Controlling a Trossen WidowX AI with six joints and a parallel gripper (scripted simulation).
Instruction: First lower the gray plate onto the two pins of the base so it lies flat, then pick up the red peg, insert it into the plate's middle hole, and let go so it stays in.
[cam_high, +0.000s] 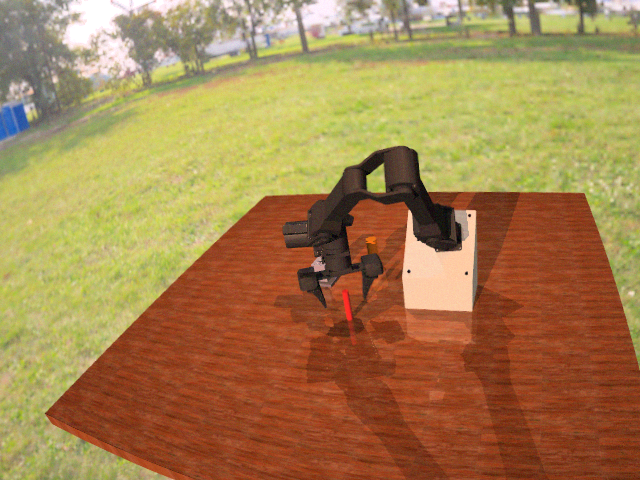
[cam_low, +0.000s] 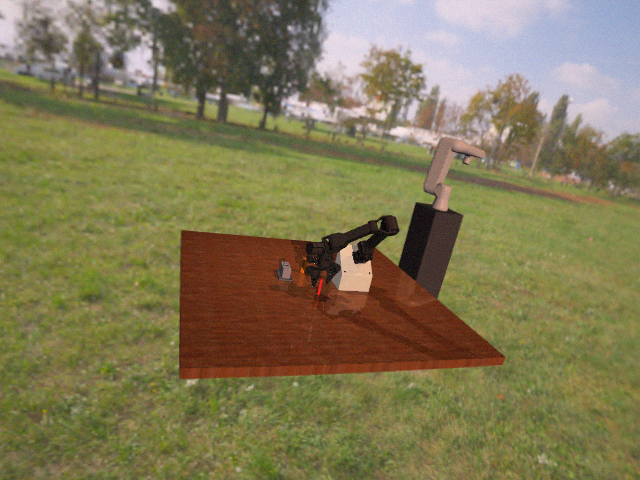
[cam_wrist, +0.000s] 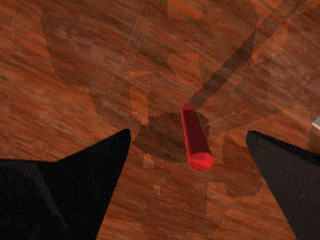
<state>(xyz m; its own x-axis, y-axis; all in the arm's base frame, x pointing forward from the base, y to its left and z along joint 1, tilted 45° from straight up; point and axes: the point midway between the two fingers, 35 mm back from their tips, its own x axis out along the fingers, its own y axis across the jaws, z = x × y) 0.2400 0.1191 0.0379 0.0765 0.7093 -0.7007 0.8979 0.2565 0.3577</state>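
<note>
Now: the red peg 1 cm below my gripper tip. Also, from my gripper tip: gray plate: 20 cm to the right, 11 cm ahead; then orange cylinder: 25 cm to the right, 1 cm below, 1 cm behind; then base: 20 cm to the right, 11 cm ahead, 4 cm below.
</note>
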